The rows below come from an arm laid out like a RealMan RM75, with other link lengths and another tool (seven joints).
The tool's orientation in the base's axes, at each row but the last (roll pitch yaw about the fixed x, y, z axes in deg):
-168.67 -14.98 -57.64
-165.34 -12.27 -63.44
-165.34 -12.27 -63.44
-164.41 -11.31 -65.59
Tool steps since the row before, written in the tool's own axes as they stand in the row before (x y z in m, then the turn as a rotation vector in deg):
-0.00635 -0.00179 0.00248 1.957 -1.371 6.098
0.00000 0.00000 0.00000 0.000 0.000 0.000
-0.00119 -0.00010 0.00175 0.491 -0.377 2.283
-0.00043 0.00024 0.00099 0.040 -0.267 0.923
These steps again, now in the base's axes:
-0.00110 0.00593 -0.00365 3.949 -1.483 -5.010
0.00000 0.00000 0.00000 0.000 0.000 0.000
0.00012 0.00096 -0.00188 1.258 -0.409 -1.961
-0.00006 0.00022 -0.00108 0.543 0.027 -0.794

